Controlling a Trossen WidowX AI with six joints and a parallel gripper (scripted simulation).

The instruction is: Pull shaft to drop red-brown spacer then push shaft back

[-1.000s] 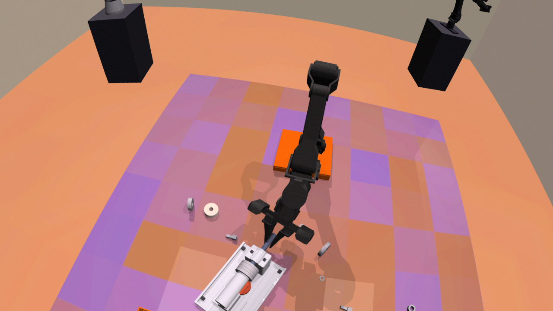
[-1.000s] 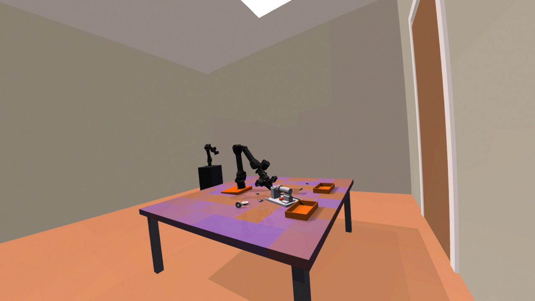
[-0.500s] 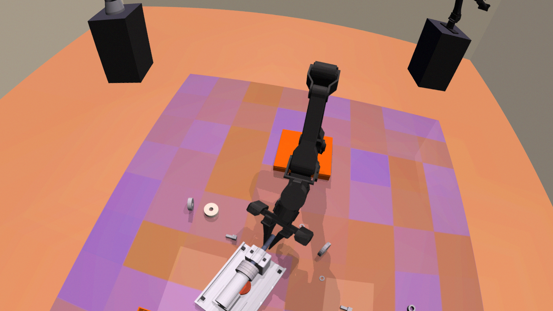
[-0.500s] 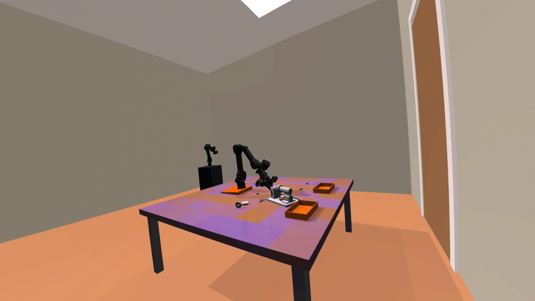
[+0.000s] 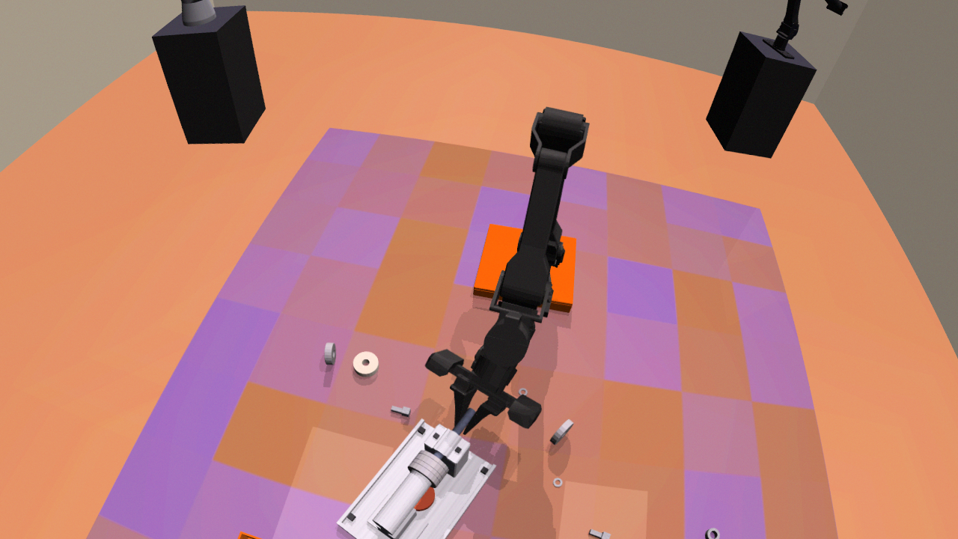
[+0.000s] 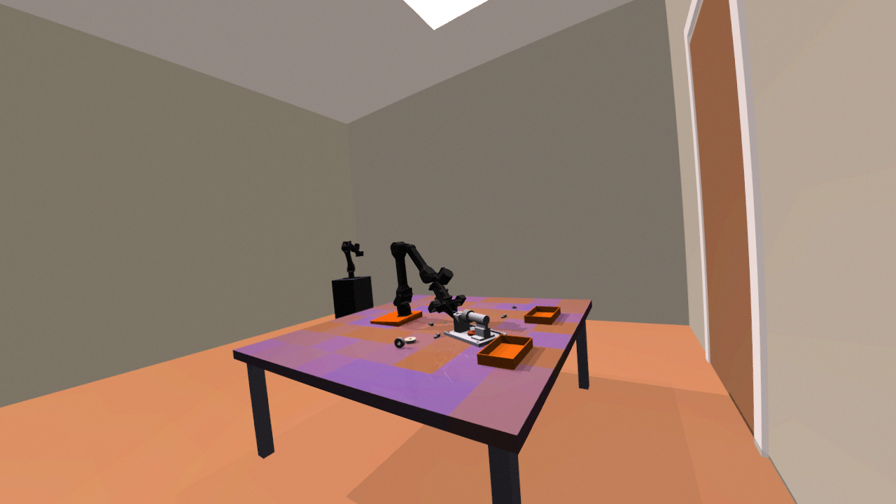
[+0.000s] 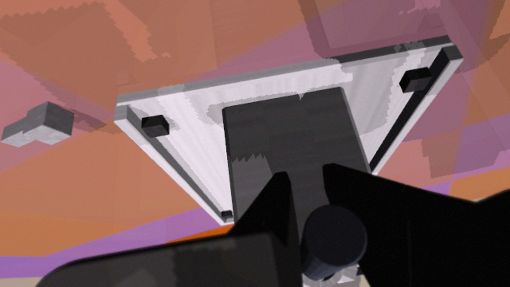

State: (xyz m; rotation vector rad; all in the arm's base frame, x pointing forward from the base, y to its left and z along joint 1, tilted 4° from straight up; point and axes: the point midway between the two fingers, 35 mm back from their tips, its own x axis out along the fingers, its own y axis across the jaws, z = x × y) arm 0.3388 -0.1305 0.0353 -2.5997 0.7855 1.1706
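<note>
Right now the blue-grey shaft is 50 mm ahead of my gripper tip, 30 mm to the right of it and 20 mm above it. From my gripper tip the other things lie so: red-brown spacer 100 mm ahead, 60 mm to the right, 40 mm below.
</note>
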